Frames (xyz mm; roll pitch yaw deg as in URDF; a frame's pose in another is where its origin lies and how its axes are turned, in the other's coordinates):
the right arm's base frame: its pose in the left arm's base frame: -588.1 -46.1 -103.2 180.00 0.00 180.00
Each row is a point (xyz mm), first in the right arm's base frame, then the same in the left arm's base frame.
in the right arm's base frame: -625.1 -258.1 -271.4
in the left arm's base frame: 37.0 -304.2 168.2
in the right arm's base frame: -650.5 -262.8 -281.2
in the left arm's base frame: 62.4 -308.9 178.0
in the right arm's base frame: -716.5 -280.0 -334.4
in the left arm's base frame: 128.4 -326.1 231.2
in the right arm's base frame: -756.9 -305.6 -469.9
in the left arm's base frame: 168.8 -351.7 366.7
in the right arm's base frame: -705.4 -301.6 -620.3
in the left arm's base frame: 117.3 -347.7 517.1
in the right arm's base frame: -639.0 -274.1 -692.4
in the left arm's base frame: 50.9 -320.2 589.2
